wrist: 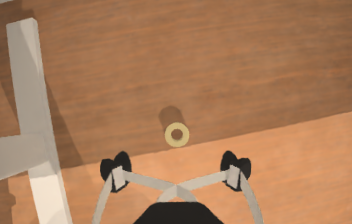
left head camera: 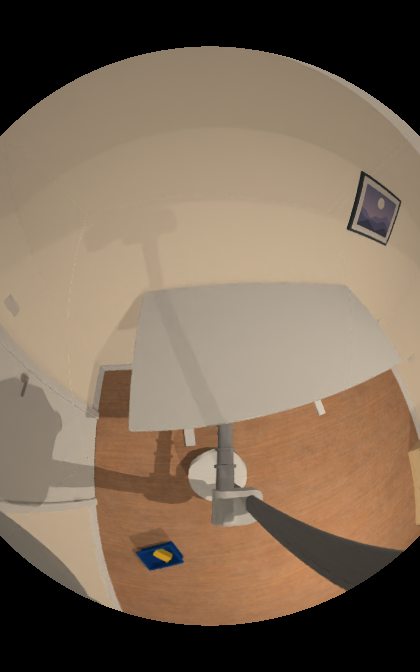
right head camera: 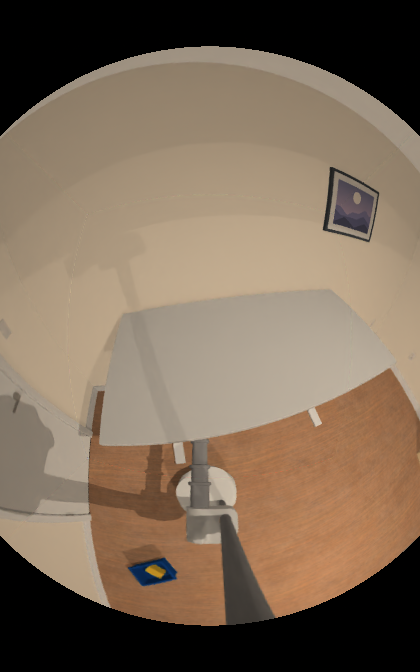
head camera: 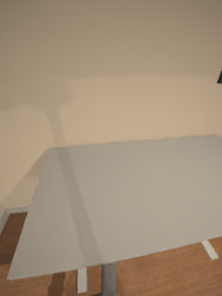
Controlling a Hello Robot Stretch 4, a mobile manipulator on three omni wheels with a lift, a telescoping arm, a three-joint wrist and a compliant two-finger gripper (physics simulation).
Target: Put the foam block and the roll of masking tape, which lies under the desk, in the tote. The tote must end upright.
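Places are measured from the robot's base along level axes (x left, y ahead, z down), in metres.
Pixels of known places: gripper, between the fingertips: [wrist: 175, 164].
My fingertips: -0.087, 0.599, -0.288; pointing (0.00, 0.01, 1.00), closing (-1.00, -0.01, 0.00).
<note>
Behind a point stands the place of what it marks, as x, y, z.
The roll of masking tape [wrist: 177, 134] is a small pale yellow ring on the wood floor in the wrist view, at the shadow's edge, a little ahead of the fingertips. My gripper [wrist: 175, 164] {-0.087, 0.599, -0.288} is open and empty, its fingers well apart; the tape is not between them. The gripper is hidden below the desk top in the head views. The blue tote [left head camera: 145, 562] [right head camera: 138, 576] stands upright on the floor at the lower left. The yellow foam block [left head camera: 163, 555] [right head camera: 155, 571] lies inside the tote.
The grey desk top [head camera: 135, 195] {-0.135, 0.515, -0.923} [left head camera: 260, 345] [right head camera: 250, 360] covers the outer arm. A white desk leg and its foot [wrist: 35, 100] stand left of the gripper in the wrist view. A wall is behind the desk, and a door is at the left.
</note>
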